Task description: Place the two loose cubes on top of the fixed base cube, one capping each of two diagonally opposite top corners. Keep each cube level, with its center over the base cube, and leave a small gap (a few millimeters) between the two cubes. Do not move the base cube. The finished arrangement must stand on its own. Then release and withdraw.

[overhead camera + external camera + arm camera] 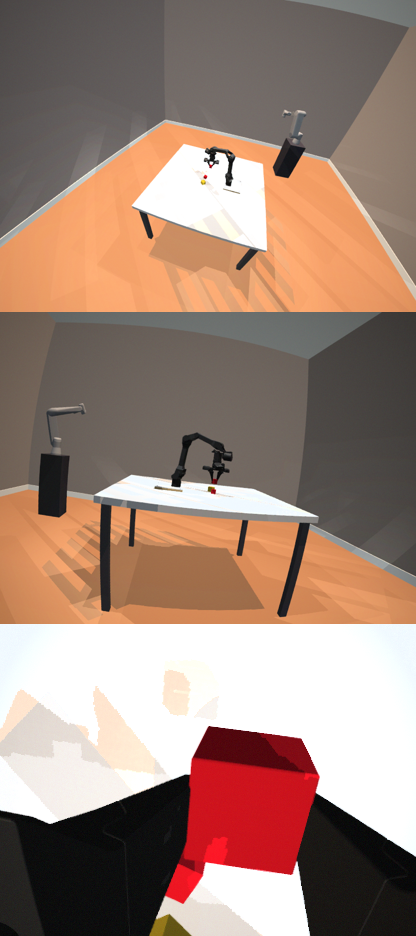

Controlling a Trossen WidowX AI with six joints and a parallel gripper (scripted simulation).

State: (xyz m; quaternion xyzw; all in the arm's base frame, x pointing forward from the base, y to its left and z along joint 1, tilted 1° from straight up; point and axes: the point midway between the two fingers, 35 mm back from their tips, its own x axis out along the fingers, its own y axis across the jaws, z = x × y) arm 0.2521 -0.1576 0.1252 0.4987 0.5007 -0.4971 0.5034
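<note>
Right now my gripper tip is 21 cm to the right of the yellow base cube, 9 cm above it and 4 cm short of it. From my gripper tip the other things lie so: red cube (11 cm to the left, 9 cm below, 4 cm ahead).
</note>
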